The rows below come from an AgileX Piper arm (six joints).
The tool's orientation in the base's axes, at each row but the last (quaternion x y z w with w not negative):
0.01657 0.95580 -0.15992 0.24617
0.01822 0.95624 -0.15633 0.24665
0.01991 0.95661 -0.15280 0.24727
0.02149 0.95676 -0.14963 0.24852
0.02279 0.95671 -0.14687 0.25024
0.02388 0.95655 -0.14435 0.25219
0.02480 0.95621 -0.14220 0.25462
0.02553 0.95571 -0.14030 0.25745
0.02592 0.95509 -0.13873 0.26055
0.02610 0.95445 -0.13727 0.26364
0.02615 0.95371 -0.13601 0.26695
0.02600 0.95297 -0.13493 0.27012
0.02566 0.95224 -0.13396 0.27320
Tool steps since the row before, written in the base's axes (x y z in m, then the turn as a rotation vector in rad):
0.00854 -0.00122 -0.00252 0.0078 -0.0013 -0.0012
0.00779 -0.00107 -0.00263 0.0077 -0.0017 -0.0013
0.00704 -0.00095 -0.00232 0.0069 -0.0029 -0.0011
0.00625 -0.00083 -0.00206 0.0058 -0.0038 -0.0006
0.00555 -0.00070 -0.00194 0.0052 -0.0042 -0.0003
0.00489 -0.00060 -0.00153 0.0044 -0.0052 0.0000
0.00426 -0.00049 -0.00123 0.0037 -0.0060 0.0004
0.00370 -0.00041 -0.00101 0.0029 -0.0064 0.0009
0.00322 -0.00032 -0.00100 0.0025 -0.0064 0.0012
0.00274 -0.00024 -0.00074 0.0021 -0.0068 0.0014
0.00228 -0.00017 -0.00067 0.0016 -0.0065 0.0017
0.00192 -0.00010 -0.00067 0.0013 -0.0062 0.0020
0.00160 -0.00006 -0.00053 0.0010 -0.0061 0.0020
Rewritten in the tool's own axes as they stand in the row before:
-0.00624 0.00054 0.00644 -0.0062 0.0000 0.0050
-0.00554 0.00062 0.00614 -0.0061 -0.0004 0.0052
-0.00503 0.00055 0.00550 -0.0054 -0.0017 0.0050
-0.00445 0.00050 0.00489 -0.0047 -0.0028 0.0043
-0.00389 0.00050 0.00444 -0.0043 -0.0033 0.0039
-0.00350 0.00041 0.00377 -0.0037 -0.0045 0.0036
-0.00308 0.00036 0.00320 -0.0033 -0.0054 0.0032
-0.00269 0.00031 0.00275 -0.0028 -0.0060 0.0025
-0.00227 0.00034 0.00249 -0.0026 -0.0061 0.0020
-0.00197 0.00029 0.00203 -0.0024 -0.0066 0.0018
-0.00160 0.00028 0.00174 -0.0021 -0.0065 0.0012
-0.00129 0.00030 0.00155 -0.0020 -0.0063 0.0007
-0.00108 0.00027 0.00127 -0.0018 -0.0062 0.0005

